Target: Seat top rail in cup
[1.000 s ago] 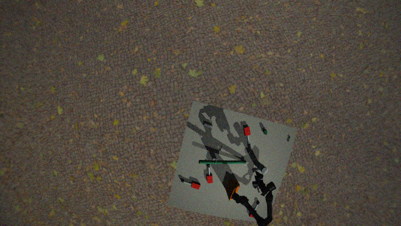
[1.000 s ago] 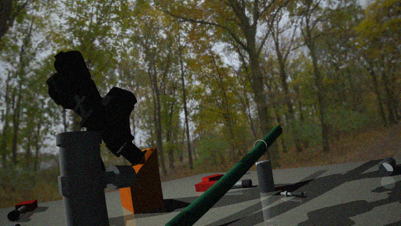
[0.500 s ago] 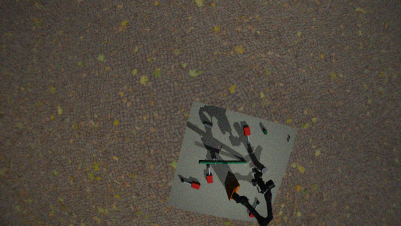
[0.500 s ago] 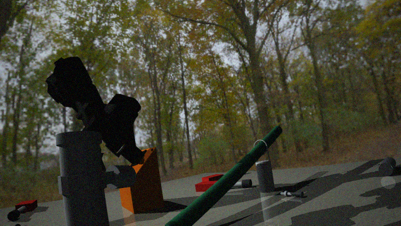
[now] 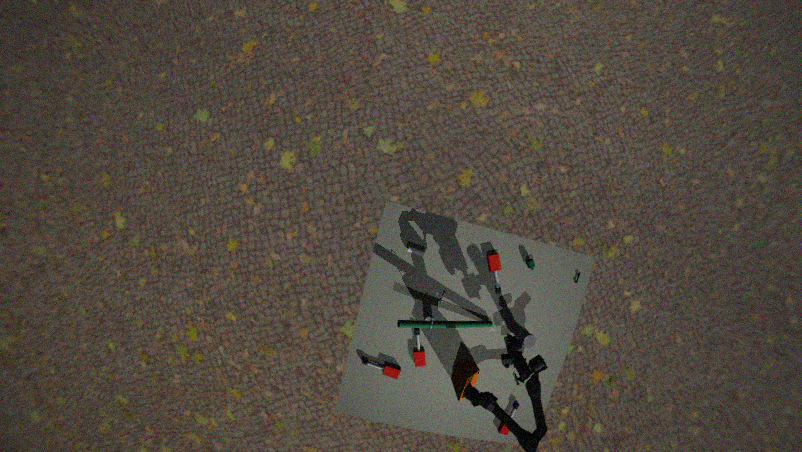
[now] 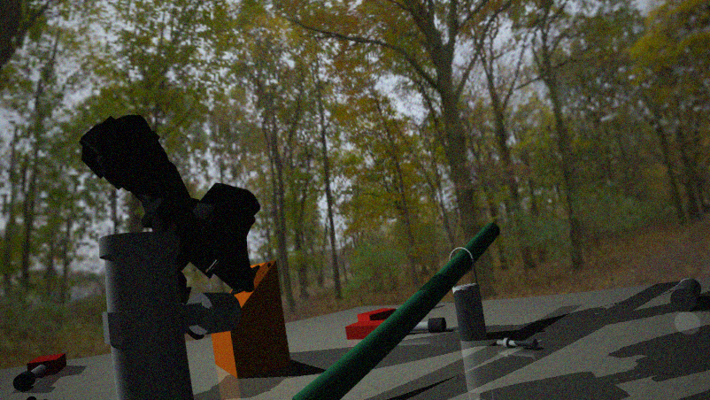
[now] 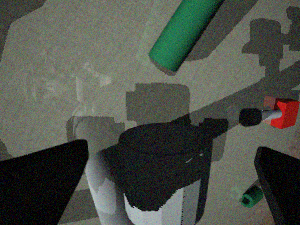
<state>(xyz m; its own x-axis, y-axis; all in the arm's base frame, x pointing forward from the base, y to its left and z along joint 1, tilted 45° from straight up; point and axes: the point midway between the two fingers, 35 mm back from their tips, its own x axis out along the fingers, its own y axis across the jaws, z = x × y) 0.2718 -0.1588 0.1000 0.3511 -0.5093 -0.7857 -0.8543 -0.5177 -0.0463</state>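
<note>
The brace band with rail-end cup is 50 mm to the right of my gripper tip, 10 mm ahead of it and 10 mm above it. Also, from my gripper tip: small grey post (420 mm to the left, 50 mm ahead, 20 mm below); small green piece (390 mm ahead, 120 mm to the right, 110 mm below).
</note>
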